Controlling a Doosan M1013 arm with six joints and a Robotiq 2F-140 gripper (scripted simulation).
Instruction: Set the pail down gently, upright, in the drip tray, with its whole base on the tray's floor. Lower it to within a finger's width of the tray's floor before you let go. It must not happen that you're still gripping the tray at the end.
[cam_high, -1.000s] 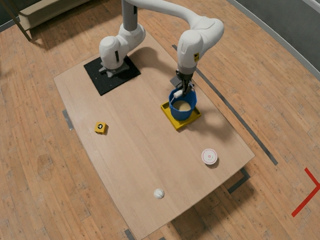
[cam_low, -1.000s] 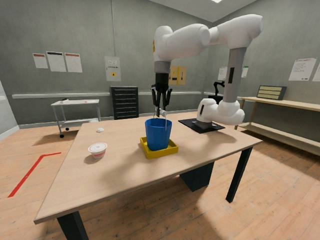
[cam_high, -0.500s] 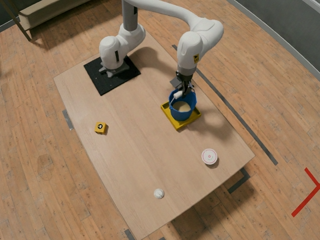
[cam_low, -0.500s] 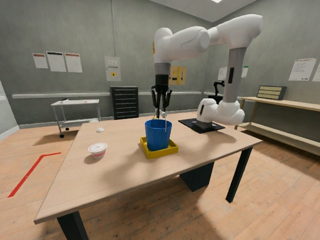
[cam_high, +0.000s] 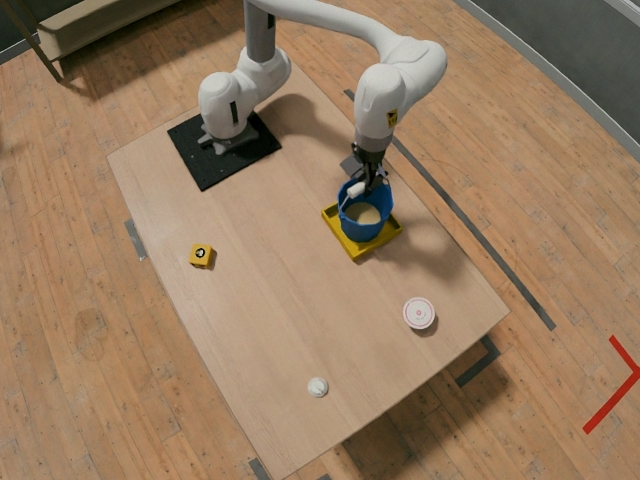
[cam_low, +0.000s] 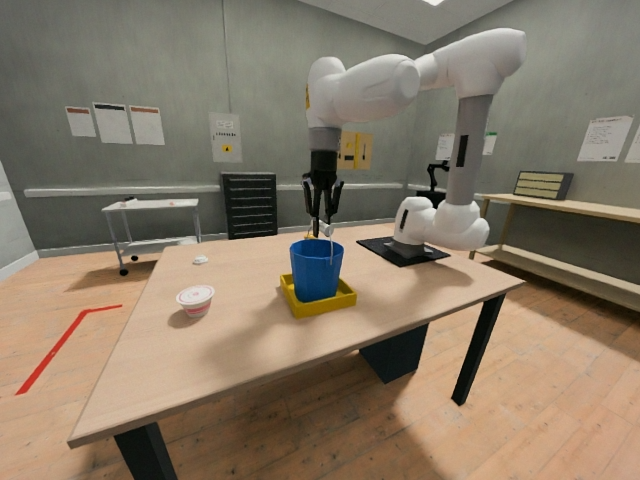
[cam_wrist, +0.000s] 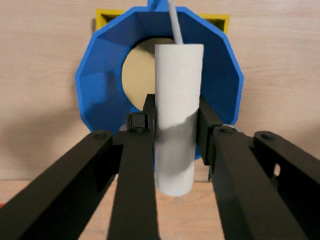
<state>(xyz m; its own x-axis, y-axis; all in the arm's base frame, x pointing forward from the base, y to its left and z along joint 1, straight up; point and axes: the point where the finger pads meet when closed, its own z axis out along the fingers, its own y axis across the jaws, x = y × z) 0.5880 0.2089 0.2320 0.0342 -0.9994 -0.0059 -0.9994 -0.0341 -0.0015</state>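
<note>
My hand is 30 mm above the pail handle. Round my hand: blue pail 10 mm ahead, 90 mm below; yellow drip tray 10 mm ahead, 230 mm below.
</note>
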